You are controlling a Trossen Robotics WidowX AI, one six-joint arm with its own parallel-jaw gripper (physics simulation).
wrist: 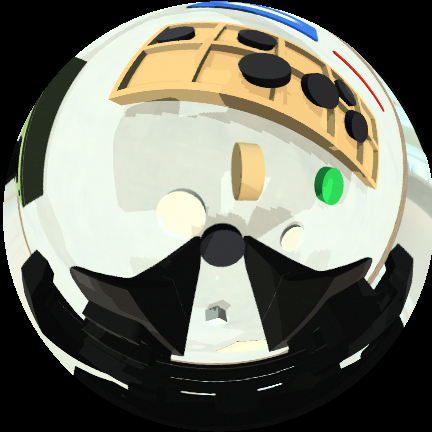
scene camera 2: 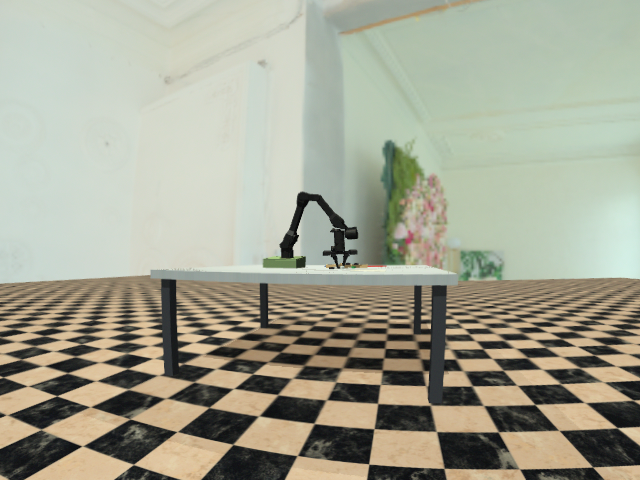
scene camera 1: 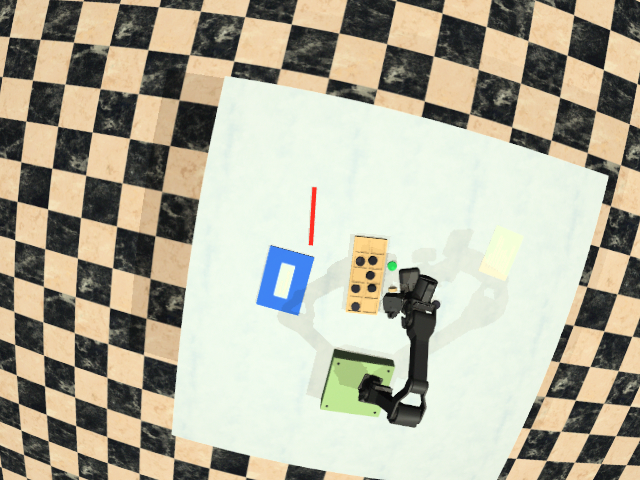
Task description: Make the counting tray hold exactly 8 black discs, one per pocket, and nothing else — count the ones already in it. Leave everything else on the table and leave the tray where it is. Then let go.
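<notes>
The tan counting tray (scene camera 1: 362,243) (wrist: 165,96) has two columns of pockets. Several black discs sit in it, one per pocket; the far pair of pockets is empty, as are one in the middle row and one in the row nearest the arm base. My gripper (wrist: 221,241) (scene camera 2: 338,265) is shut on a black disc (wrist: 222,246), low at the table beside the tray's right long side. In scene camera 1 the arm hides the fingertips. Another black disc (scene camera 1: 436,304) lies right of the wrist; it does not show in the wrist view.
A tan disc (wrist: 250,171) stands on edge between tray and gripper. Near it are a green disc (scene camera 1: 392,266) (wrist: 330,185), a cream disc (wrist: 180,213), a small pale disc (wrist: 292,237) and a grey cube (wrist: 216,314). Farther: blue frame (scene camera 1: 266,279), red stick (scene camera 1: 312,215), pale yellow sheet (scene camera 1: 501,253).
</notes>
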